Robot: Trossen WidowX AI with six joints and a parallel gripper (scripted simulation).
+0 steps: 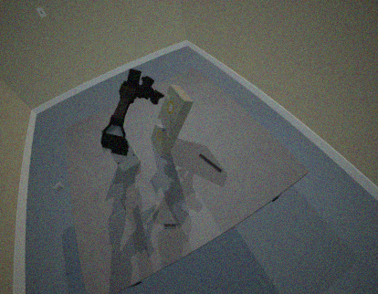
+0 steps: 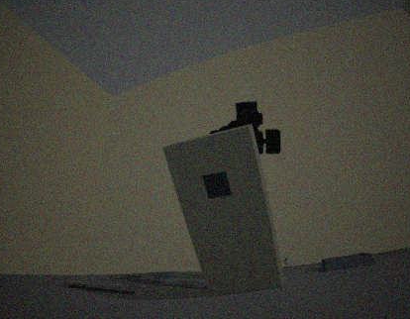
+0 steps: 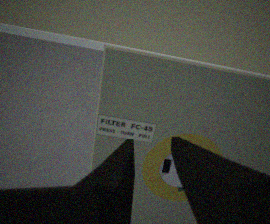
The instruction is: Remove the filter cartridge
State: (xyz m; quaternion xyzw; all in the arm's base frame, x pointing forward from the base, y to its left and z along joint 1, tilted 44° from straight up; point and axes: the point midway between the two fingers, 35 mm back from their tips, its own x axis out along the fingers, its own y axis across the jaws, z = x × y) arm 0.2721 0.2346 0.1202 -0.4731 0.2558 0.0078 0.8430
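Now: gripper tip 30 mm short of the round filter cartridge, 40 mm to the left of it and 80 mm above it. From my gripper tip the other things lie so: small dark piece 210 mm behind, 570 mm to the right, 310 mm below; then service panel 20 mm behind, 50 mm to the right, 150 mm below.
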